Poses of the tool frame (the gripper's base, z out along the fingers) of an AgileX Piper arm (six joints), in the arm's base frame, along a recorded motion.
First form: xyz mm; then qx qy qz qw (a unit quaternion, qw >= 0).
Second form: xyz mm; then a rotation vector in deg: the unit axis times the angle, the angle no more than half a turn. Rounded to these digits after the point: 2 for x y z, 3 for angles.
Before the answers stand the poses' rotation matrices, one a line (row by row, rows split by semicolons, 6 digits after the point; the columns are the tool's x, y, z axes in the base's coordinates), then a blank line. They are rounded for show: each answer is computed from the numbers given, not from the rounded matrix.
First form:
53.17, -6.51, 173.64, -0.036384, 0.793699, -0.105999, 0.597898
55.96, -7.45, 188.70, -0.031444, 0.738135, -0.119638, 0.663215
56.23, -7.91, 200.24, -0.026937, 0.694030, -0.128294, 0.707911
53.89, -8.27, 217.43, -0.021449, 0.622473, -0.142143, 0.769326
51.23, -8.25, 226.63, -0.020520, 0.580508, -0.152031, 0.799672
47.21, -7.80, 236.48, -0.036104, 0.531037, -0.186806, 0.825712
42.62, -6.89, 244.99, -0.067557, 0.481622, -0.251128, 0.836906
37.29, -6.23, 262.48, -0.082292, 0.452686, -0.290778, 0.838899
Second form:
-0.282388 0.068997 0.956816; -0.184509 0.974881 -0.124755; -0.941389 -0.211771 -0.262564
-0.118314 0.112272 0.986609; -0.205111 0.969396 -0.134910; -0.971561 -0.218326 -0.091665
0.003727 0.144251 0.989534; -0.219032 0.965630 -0.139942; -0.975711 -0.216218 0.035194
0.184645 0.192006 0.963867; -0.245412 0.958671 -0.143958; -0.951672 -0.209963 0.224134
0.279794 0.219326 0.934672; -0.266974 0.952931 -0.143692; -0.922193 -0.209329 0.325178
0.366207 0.270151 0.890456; -0.346841 0.927600 -0.138779; -0.863478 -0.258025 0.433393
0.409950 0.355267 0.840075; -0.485415 0.864742 -0.128820; -0.772213 -0.354975 0.526953
0.421047 0.413362 0.807373; -0.562372 0.817352 -0.125193; -0.711658 -0.401332 0.576607

53.17, -6.51, 173.64, -4.837, 105.514, -14.092
55.96, -7.45, 188.70, -4.071, 95.576, -15.491
56.23, -7.91, 200.24, -3.427, 88.308, -16.324
53.89, -8.27, 217.43, -2.666, 77.377, -17.669
51.23, -8.25, 226.63, -2.522, 71.353, -18.687
47.21, -7.80, 236.48, -4.396, 64.654, -22.744
42.62, -6.89, 244.99, -8.192, 58.401, -30.451
37.29, -6.23, 262.48, -9.971, 54.853, -35.234

